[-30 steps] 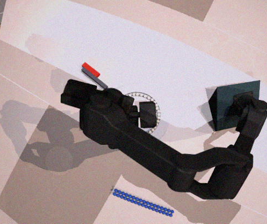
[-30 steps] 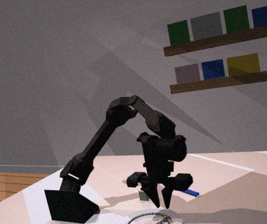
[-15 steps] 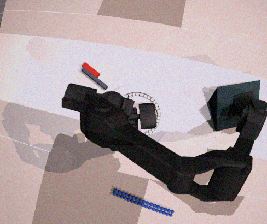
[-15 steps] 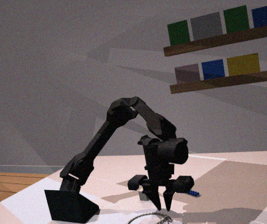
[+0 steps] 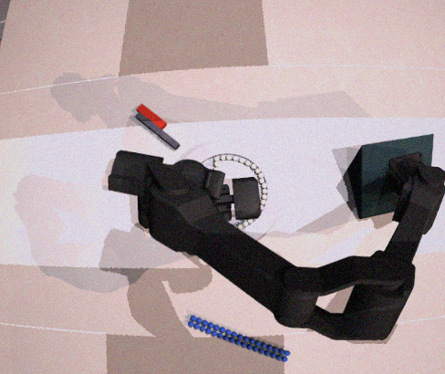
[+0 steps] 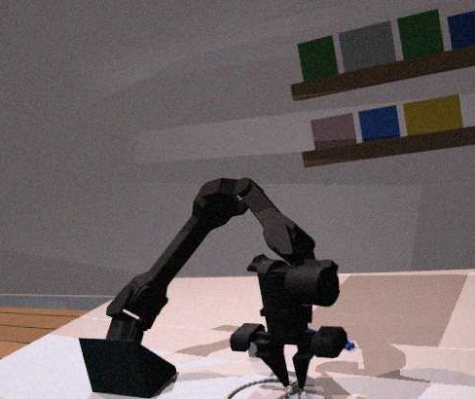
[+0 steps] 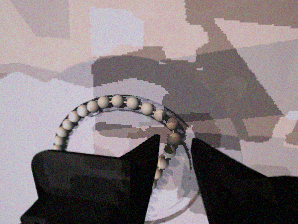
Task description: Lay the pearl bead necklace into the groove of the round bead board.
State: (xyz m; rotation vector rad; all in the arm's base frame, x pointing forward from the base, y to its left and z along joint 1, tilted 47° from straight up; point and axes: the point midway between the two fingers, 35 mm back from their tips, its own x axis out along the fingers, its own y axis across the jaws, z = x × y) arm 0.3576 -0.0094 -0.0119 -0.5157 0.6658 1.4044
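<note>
Right now the round bead board is 50 mm behind my gripper tip, 30 mm to the right of it and 10 mm below it. From my gripper tip the other things lie so: small beige cube (120 mm behind, 150 mm to the left); grey block (60 mm ahead, 200 mm to the right, 10 mm below).
</note>
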